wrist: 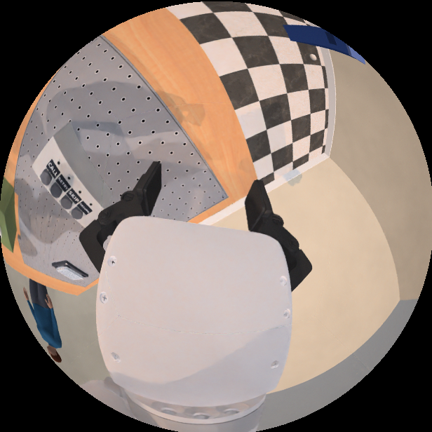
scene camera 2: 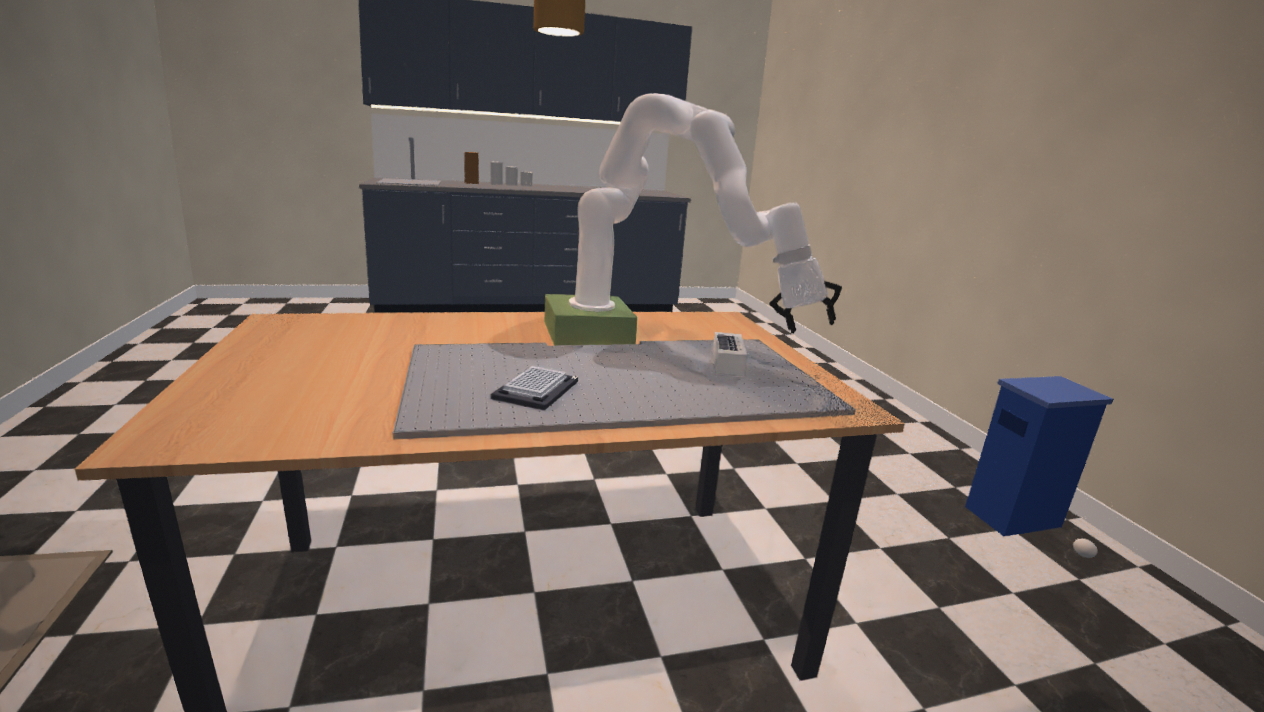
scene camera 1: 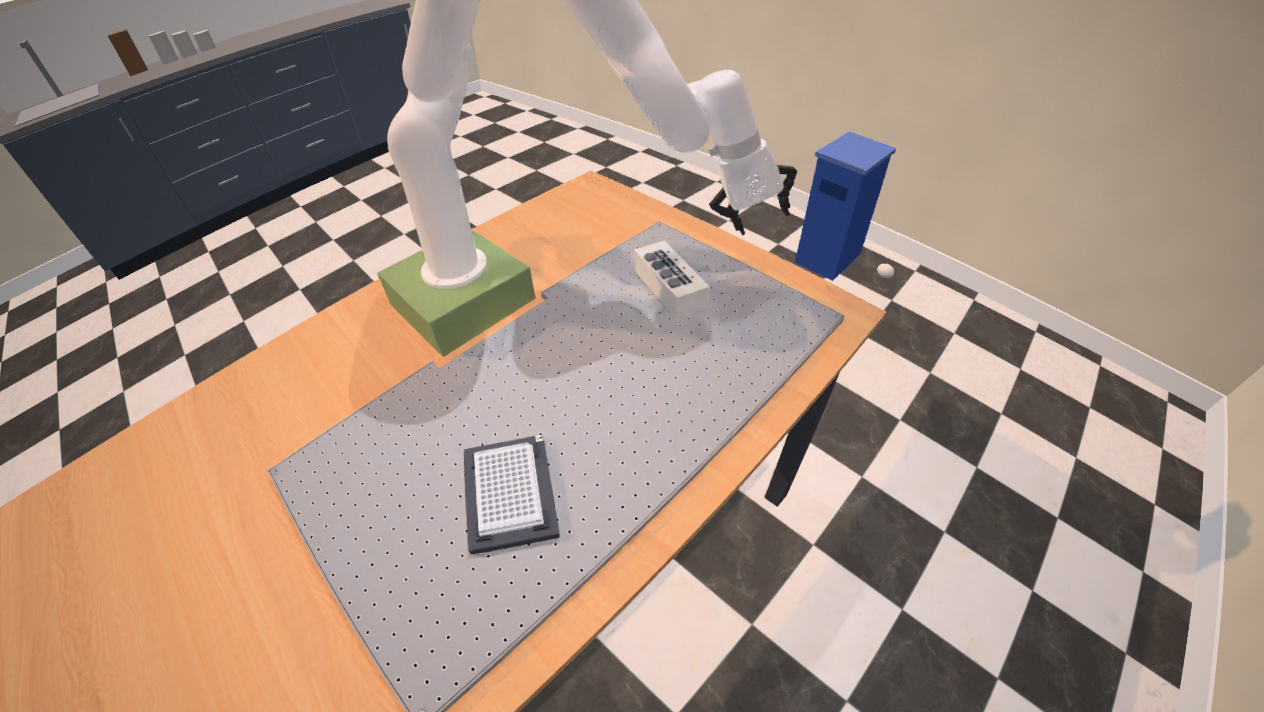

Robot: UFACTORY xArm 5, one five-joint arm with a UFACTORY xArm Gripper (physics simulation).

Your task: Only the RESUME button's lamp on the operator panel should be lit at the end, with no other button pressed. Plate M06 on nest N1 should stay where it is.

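Places are measured from the arm's base along level axes (x ahead, y left, z up), in millimetres.
Pixels of known places: gripper, fingertip midpoint: [scene camera 2: 812,328] [scene camera 1: 763,221]; arm's base at its link origin: [scene camera 2: 591,305] [scene camera 1: 454,268].
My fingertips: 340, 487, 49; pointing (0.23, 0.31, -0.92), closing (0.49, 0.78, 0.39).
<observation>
For each thing: its middle in the pictures, then the offset to it from my fingertips, as dx, dy, dz. Level surfaces: height alone.
- operator panel at the middle of its body: [scene camera 1: 669,277] [scene camera 2: 729,352] -76, -173, -90
- white plate M06 at the middle of its body: [scene camera 1: 506,486] [scene camera 2: 536,381] +93, -647, -99
- dark nest N1 at the middle of its body: [scene camera 1: 508,490] [scene camera 2: 536,386] +94, -647, -109
- perforated grey board at its surface level: dz -117
- wooden table at its surface level: dz -130
The operator panel [scene camera 1: 692,298] [scene camera 2: 729,358] [wrist: 48,156] is a white box on the perforated board. In the wrist view its top has a row of round grey buttons with black labels; CALL, RETRY and SKIP are readable, and the label of the end button [wrist: 77,213] is too small to read surely. The small lamp dots look dark. My gripper [scene camera 1: 763,222] [scene camera 2: 812,325] [wrist: 205,181] is open and empty, tilted, high above and to the side of the panel, near the table's right end. The white plate M06 [scene camera 1: 506,488] [scene camera 2: 536,381] [wrist: 70,270] sits on the dark nest N1 [scene camera 1: 549,508].
The perforated grey board [scene camera 1: 398,548] [scene camera 2: 442,415] lies on the wooden table [scene camera 1: 176,548] [scene camera 2: 203,406]. The arm stands on a green block [scene camera 1: 482,309] [scene camera 2: 590,330]. A blue bin [scene camera 1: 840,216] [scene camera 2: 1030,464] stands on the floor beyond the table. A person [wrist: 46,320] shows in the wrist view.
</observation>
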